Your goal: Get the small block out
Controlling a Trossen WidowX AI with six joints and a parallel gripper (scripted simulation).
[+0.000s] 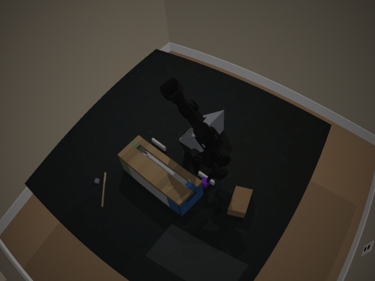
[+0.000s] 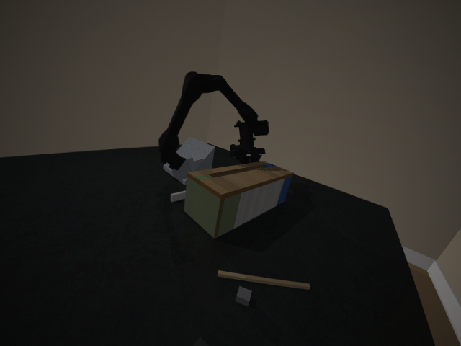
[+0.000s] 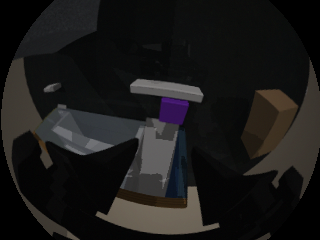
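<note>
Now: gripper tip 1 cm past the purple block, 1 cm to the right of it and 5 cm above it. The rest, counted from my gripper tip: long box: 5 cm ahead, 16 cm to the right, 1 cm below; then wooden stick: 28 cm ahead, 38 cm to the right, 7 cm below; then brown carton: 20 cm to the left, 4 cm below.
</note>
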